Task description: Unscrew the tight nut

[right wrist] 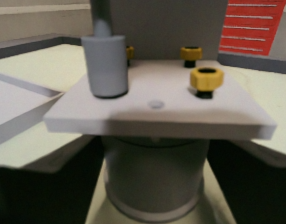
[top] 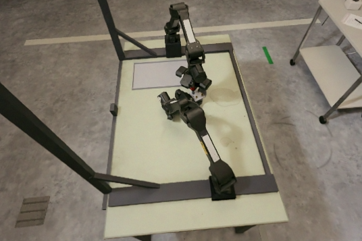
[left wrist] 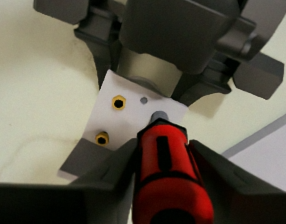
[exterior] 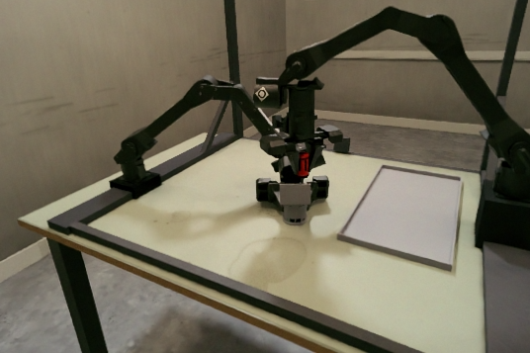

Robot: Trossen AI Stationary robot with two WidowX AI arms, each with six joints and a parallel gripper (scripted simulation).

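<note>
The pale bracket lies 70 mm below my left hand, 20 mm ahead of it and 10 mm to the right of it. Round my left hand: nut (70 mm below, 30 mm to the right, 10 mm ahead); red-handled nut driver (30 mm below); grey joint module (110 mm below, 20 mm ahead, 10 mm to the right).
Right now the grey joint module is 2 cm ahead of my right hand and 1 cm to the left of it. From my right hand the other things lie so: nut: 4 cm above, 1 cm to the right, 1 cm ahead; pale bracket: 4 cm above, 3 cm ahead, 1 cm to the left; red-handled nut driver: 8 cm above, 2 cm to the left.
</note>
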